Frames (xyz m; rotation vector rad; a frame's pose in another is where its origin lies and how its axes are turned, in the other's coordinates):
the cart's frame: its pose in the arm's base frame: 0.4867 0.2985 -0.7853 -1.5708 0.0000 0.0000
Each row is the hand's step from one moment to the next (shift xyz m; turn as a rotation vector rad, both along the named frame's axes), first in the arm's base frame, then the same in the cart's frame.
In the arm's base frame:
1: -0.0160 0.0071 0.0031 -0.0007 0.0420 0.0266
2: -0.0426 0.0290 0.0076 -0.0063 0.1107 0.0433
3: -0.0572 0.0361 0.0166 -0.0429 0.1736 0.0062
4: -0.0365 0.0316 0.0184 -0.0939 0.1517 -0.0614
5: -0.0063 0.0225 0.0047 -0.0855 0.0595 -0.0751
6: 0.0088 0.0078 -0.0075 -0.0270 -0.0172 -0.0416
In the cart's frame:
1: -0.0160 -0.0031 0.0071 -0.0007 -0.0266 0.0420
2: -0.0426 -0.0076 0.0290 -0.0063 -0.0433 0.1107
3: -0.0572 -0.0166 0.0361 -0.0429 -0.0062 0.1736
4: -0.0365 -0.0184 0.0316 -0.0939 0.0614 0.1517
5: -0.0063 -0.0047 0.0225 -0.0855 0.0751 0.0595
6: 0.0088 0.0075 0.0078 -0.0270 0.0416 -0.0172

